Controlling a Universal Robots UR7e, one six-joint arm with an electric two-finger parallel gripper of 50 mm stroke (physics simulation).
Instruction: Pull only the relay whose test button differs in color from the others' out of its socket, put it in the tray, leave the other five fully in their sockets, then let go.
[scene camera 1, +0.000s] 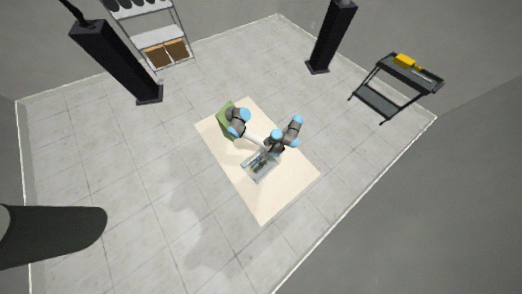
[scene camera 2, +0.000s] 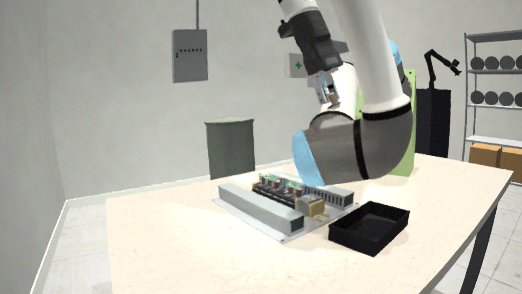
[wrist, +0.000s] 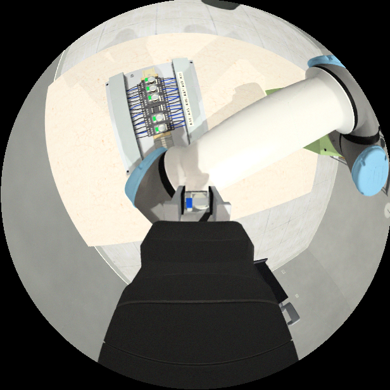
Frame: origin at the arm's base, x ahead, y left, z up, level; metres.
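Seen in the pictures: gripper, between the fingertips: (scene camera 2: 330, 101); arm's base, origin of its link: (scene camera 1: 231, 114).
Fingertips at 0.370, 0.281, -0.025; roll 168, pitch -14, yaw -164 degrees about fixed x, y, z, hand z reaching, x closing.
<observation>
Pixels of each thing's middle, then the offset from my fingertips to it, as dx, dy, dz. "*": a spot on its surface instead. Level surfaces: height alone.
- black tray, a spot on its surface: (scene camera 2: 352, 241) * +0.010, +0.152, -0.247
- panel plate, middle of its body: (scene camera 2: 283, 204) (scene camera 1: 259, 164) +0.086, -0.113, -0.263
- table, height of its surface: dz -0.265
My gripper (scene camera 2: 328, 94) (wrist: 196, 194) is shut on the relay with the blue test button (wrist: 200, 201). It holds the relay high above the table, beyond the arm's elbow in scene camera 2. Several other relays (scene camera 2: 276, 185) (wrist: 154, 98), with green test buttons, stand in the socket row; whether each is fully seated is too small to tell. One socket (wrist: 156, 108) between them is empty. The black tray (scene camera 2: 352, 241) is empty on the table beside the panel, well apart from the gripper. It does not show in the wrist view.
The panel plate (scene camera 2: 280, 237) (wrist: 112, 100) carries grey cable ducts (scene camera 2: 257, 205) (wrist: 122, 107) on both sides of the sockets, with wires between. The arm's elbow (scene camera 2: 350, 150) hangs low near the panel's far right side. A green pedestal (scene camera 2: 407, 150) stands behind it on the table (scene camera 2: 200, 265).
</observation>
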